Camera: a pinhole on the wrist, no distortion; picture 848 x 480 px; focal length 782.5 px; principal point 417.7 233.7 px. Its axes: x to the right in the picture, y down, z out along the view. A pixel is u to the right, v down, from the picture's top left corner.
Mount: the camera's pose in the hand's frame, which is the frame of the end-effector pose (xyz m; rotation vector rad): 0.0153 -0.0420 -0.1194 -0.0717 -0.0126 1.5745
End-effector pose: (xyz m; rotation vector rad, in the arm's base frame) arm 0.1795 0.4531 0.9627 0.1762 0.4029 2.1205
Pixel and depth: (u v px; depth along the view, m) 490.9 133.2 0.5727
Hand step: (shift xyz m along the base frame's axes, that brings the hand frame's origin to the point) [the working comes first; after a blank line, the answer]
In the camera's frame: 0.0536 -0.0736 0.5727

0.0683 0.1298 0.4348
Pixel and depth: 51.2 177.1 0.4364
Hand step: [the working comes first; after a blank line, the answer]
In the camera's frame: -0.2044 -0.0316 0.4364

0.2583 0.2070 0.2230
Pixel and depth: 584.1 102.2 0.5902
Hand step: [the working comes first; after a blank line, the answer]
In the camera's frame: 0.1255 -0.0992 0.5902

0.0021 0.1169 0.4747
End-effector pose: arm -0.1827 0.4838 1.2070 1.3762 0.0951 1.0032
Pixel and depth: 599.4 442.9 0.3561
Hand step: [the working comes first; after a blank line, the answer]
In the camera's frame: 0.0827 0.0952 0.3561

0.0469 -0.2434 0.0556
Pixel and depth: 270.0 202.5 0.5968
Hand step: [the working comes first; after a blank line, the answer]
In the camera's frame: -0.1126 -0.0238 0.5968

0.3606 -0.3452 0.0173
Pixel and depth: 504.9 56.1 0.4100
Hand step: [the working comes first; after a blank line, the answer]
In the camera's frame: 0.0457 -0.0931 0.4100

0.2155 -0.1713 0.1335
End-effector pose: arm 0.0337 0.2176 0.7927 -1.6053 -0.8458 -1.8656
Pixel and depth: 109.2 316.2 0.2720
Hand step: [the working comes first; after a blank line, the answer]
In the camera's frame: -0.1072 0.0287 0.2720

0.0023 0.2078 -0.0285
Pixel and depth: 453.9 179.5 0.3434
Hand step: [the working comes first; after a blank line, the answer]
In the camera's frame: 0.0159 -0.0238 0.3434

0.1338 0.1766 0.0405
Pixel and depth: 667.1 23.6 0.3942
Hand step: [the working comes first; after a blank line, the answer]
In the camera's frame: 0.1256 -0.1058 0.3942

0.2382 0.1410 0.1364
